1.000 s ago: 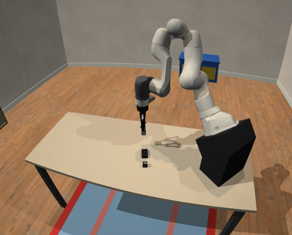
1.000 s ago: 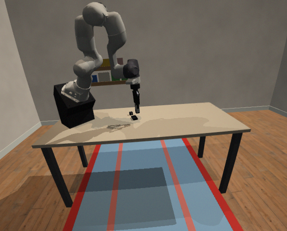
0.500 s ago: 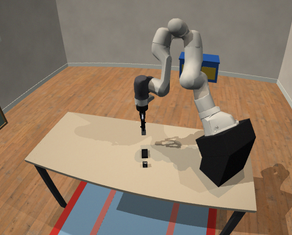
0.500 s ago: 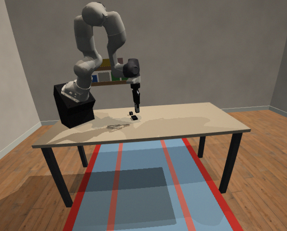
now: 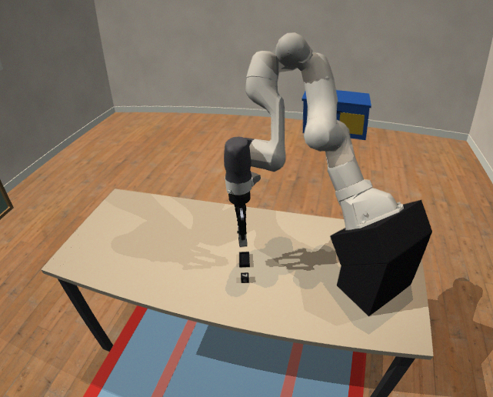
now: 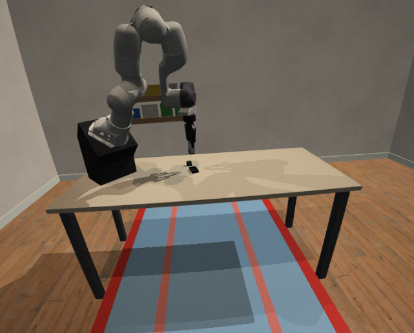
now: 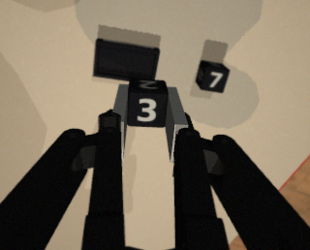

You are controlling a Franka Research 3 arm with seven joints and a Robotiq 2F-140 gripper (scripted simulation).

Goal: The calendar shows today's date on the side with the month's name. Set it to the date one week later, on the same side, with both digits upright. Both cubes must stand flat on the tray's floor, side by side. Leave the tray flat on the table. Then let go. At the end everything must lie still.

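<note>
The black tray lies 150 mm below my hand and 20 mm to the right of it.
</note>
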